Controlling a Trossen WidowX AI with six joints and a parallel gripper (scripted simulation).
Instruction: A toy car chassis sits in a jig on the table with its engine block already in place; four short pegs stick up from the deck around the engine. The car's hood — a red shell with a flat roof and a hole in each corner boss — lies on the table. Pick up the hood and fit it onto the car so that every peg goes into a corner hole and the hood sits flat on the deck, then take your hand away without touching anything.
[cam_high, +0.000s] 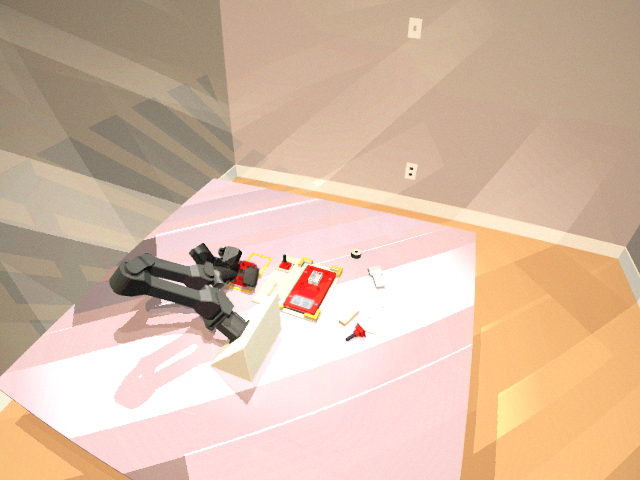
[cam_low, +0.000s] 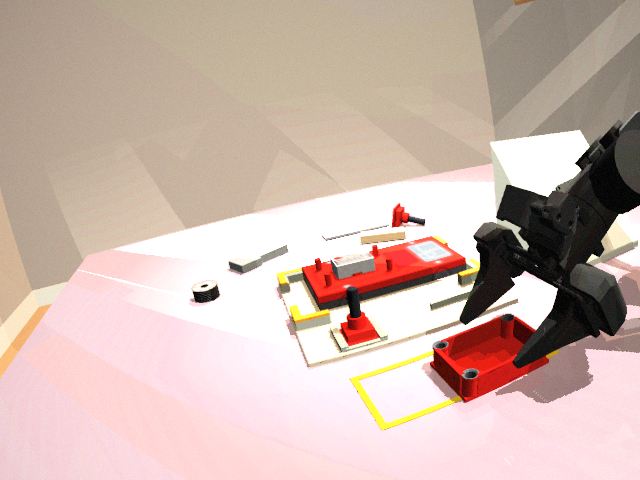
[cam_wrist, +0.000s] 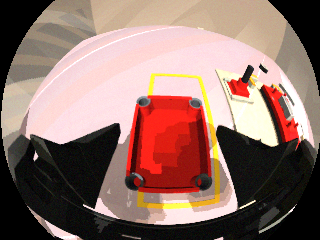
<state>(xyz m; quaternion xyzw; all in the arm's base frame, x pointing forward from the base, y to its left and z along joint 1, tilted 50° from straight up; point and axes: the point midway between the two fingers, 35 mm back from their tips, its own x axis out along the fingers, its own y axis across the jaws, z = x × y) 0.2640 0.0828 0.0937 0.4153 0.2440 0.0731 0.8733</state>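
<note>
The red hood lies 1 cm behind my gripper tip and 2 cm below it. Round my gripper tip: engine block 2 cm ahead, 25 cm to the right; then black wheel 21 cm ahead, 36 cm to the right, 2 cm below; then wooden strip 9 cm behind, 40 cm to the right, 2 cm below.
</note>
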